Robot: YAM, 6 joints.
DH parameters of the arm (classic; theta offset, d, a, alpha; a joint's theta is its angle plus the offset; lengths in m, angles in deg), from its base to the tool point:
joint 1: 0 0.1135 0.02 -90
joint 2: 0 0 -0.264 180
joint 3: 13.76 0 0.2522 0
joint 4: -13.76 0 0.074 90
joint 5: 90 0 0 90
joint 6: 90 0.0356 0 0
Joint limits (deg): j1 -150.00..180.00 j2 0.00..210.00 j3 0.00..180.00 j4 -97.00..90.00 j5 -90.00..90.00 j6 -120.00..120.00
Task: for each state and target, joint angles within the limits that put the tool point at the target. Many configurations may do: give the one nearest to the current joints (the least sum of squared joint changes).
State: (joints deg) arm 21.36 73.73 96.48 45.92 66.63 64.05
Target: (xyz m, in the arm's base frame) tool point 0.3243 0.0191 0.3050
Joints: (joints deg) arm 9.32 85.35 53.18 37.54 71.01 64.05
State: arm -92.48 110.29 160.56 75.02 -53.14 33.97
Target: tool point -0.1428 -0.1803 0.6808
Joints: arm -133.79 111.11 157.77 49.28 -37.53 33.97
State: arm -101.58 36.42 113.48 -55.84 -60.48 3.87
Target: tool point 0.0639 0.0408 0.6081
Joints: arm -122.63 48.87 123.72 -45.85 -63.32 3.87
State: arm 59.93 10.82 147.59 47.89 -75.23 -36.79
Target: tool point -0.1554 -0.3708 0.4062
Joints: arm 72.34 4.10 102.02 50.39 -88.12 -36.79
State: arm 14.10 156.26 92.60 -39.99 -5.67 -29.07
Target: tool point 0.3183 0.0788 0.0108
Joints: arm 13.29 136.19 74.13 -55.36 -5.68 -29.07
